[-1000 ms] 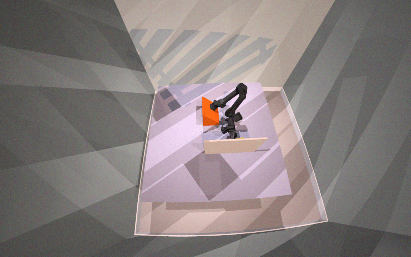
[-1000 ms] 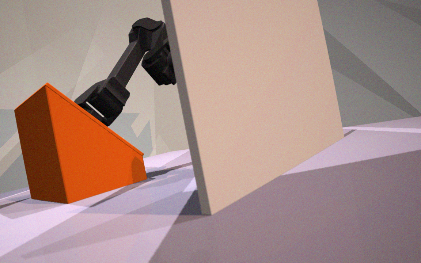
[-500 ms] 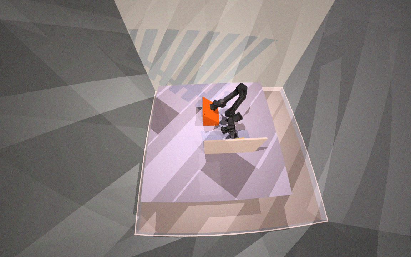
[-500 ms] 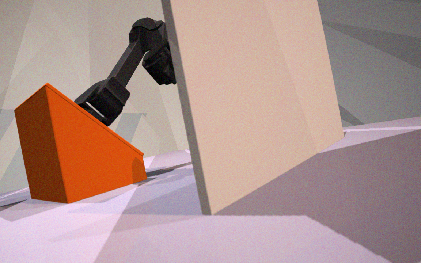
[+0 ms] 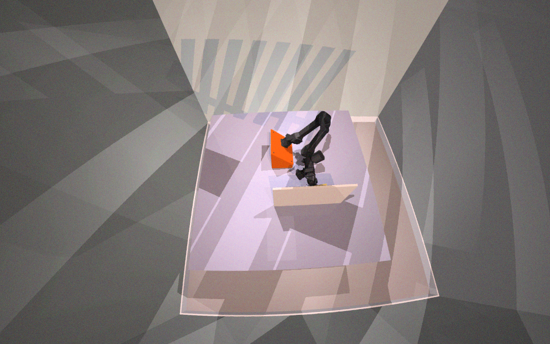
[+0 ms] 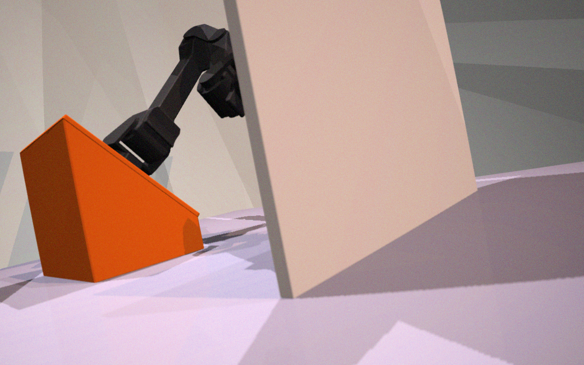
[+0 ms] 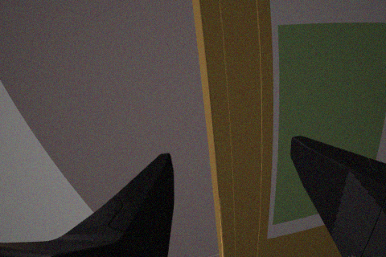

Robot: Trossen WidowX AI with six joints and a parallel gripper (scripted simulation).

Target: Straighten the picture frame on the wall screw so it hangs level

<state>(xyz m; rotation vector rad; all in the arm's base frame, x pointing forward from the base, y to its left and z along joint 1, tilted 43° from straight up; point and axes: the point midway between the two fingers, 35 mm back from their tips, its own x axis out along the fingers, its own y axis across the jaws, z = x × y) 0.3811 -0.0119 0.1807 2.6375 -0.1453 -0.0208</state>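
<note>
The picture frame lies 10 mm ahead of my gripper tip, 20 mm to the left of it and 50 mm below it. The rest, counted from my gripper tip: pale wall board (10 mm ahead, 70 mm below).
</note>
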